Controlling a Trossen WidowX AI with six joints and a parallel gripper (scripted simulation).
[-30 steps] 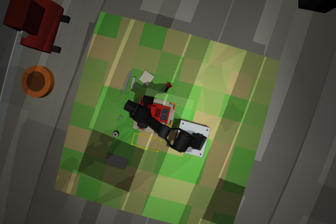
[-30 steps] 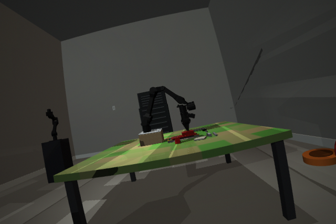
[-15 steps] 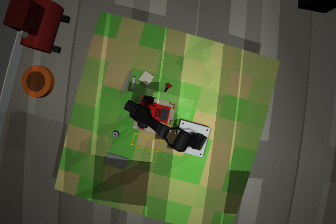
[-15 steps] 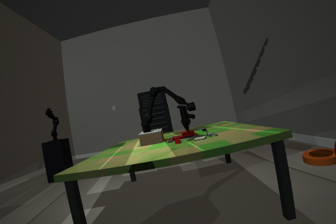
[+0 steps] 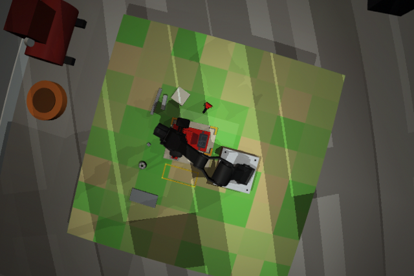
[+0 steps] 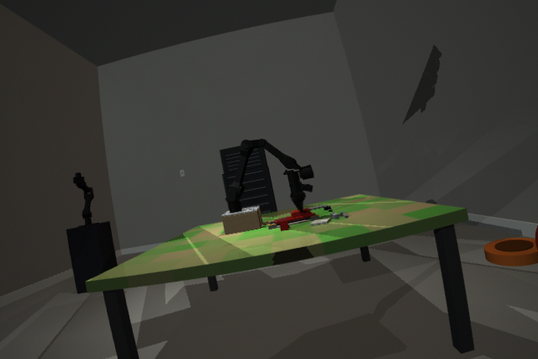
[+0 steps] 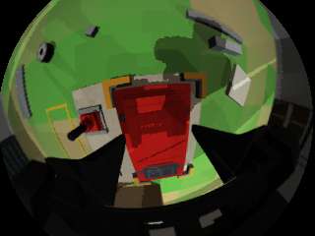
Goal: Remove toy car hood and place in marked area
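Right now the red hood is right at my gripper tip. From my gripper tip the other things lie so: grey plate (18 cm ahead, 37 cm to the left, 4 cm below); then beige panel (3 cm ahead, 21 cm to the right, 4 cm below).
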